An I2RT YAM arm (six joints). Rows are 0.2 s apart.
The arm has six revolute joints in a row. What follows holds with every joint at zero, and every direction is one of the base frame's.
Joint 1 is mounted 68 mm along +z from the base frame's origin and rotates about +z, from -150 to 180 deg.
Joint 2 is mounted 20 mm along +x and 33.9 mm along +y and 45.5 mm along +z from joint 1 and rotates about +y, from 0 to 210 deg.
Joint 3 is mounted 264 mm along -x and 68.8 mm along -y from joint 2 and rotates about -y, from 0 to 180 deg.
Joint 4 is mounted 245 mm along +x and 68.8 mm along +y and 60 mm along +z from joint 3 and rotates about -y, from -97 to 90 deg.
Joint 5 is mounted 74 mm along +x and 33.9 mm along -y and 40.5 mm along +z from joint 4 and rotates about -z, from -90 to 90 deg.
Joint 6 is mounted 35.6 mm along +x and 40.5 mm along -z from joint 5 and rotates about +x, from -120 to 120 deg.
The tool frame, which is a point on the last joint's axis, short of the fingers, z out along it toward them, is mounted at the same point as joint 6; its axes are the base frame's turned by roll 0, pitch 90 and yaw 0 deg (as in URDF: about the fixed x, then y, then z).
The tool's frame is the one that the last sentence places.
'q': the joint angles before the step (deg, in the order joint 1, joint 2, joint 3, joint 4, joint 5, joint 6). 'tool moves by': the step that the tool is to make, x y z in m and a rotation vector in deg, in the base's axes. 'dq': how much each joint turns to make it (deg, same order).
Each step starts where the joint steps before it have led.
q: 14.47 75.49 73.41 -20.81 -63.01 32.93
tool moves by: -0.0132 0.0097 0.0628 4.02 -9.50 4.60
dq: 2.52 0.24 10.94 0.82 -2.38 1.42
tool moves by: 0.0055 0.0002 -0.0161 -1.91 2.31 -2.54
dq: -0.15 0.30 -2.16 -1.48 2.60 -1.31
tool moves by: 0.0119 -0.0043 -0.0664 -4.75 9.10 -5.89
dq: -1.18 0.09 -11.61 1.22 5.11 -0.47
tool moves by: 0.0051 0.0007 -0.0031 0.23 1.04 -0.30
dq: -0.14 1.02 0.10 0.81 -0.08 0.97
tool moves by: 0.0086 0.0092 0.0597 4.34 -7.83 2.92
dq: 1.08 3.32 12.62 1.47 -2.42 2.39
